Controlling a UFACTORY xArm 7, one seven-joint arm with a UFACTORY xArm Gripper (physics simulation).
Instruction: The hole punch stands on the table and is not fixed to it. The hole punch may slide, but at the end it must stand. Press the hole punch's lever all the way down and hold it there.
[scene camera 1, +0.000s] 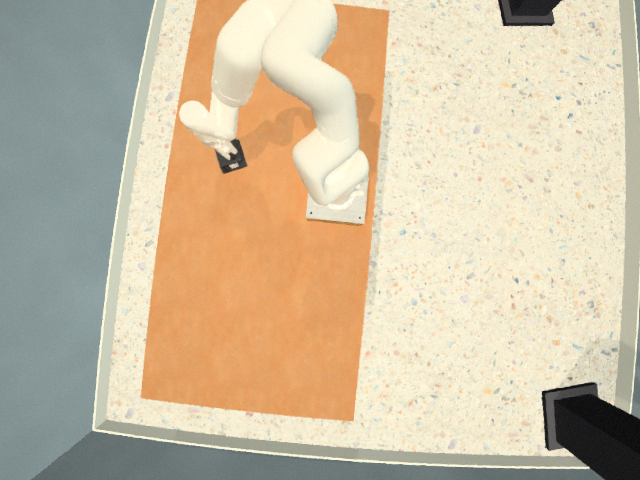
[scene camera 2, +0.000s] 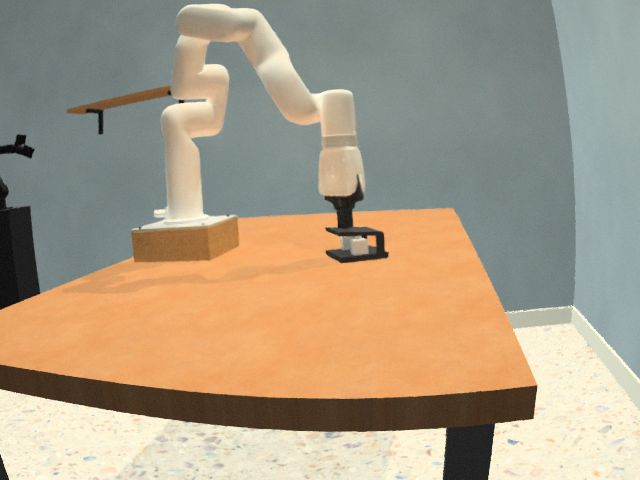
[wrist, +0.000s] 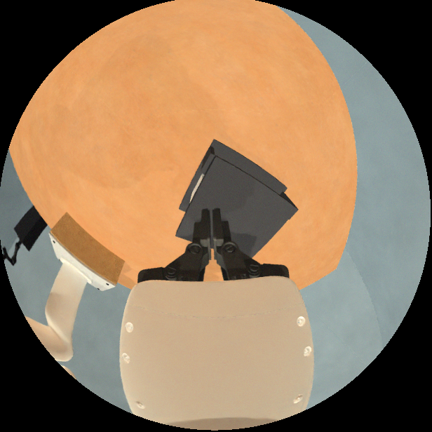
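Seen in the pictures: gripper, between the fingertips: (scene camera 1: 231, 156) (scene camera 2: 345, 227); arm's base, origin of its link: (scene camera 2: 186, 221).
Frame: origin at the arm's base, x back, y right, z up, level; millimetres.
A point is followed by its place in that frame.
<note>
The black hole punch (scene camera 1: 225, 167) {x -439, y 169, z -70 mm} (scene camera 2: 382, 242) {x -467, y 266, z -49 mm} stands upright on its flat base on the table. Its lever (scene camera 2: 364, 230) {x -434, y 239, z -26 mm} (wrist: 240, 187) is a dark flat plate, lying about level above the base, with whitish blocks (scene camera 2: 359, 245) {x -419, y 270, z -52 mm} between lever and base. My gripper (scene camera 1: 231, 156) {x -397, y 190, z -23 mm} (scene camera 2: 344, 226) {x -397, y 190, z -23 mm} (wrist: 211, 219) is shut and empty. It points straight down, and its fingertips appear to rest on top of the lever, towards the end away from the upright post. The fingertips hide part of the lever in the wrist view. Whether the lever touches the blocks I cannot tell.
The orange table top (scene camera 1: 248, 310) {x -396, y -421, z -83 mm} (scene camera 2: 289, 330) {x -289, y 745, z -83 mm} (wrist: 150, 75) carries the arm's base block (scene camera 1: 336, 214) {x -12, y -79, z 0 mm} (scene camera 2: 170, 245) {x 20, y 118, z -44 mm} (wrist: 87, 247), to one side of the hole punch. A long table edge runs close by the hole punch on its other side. A wall shelf (scene camera 2: 124, 99) is behind the arm.
</note>
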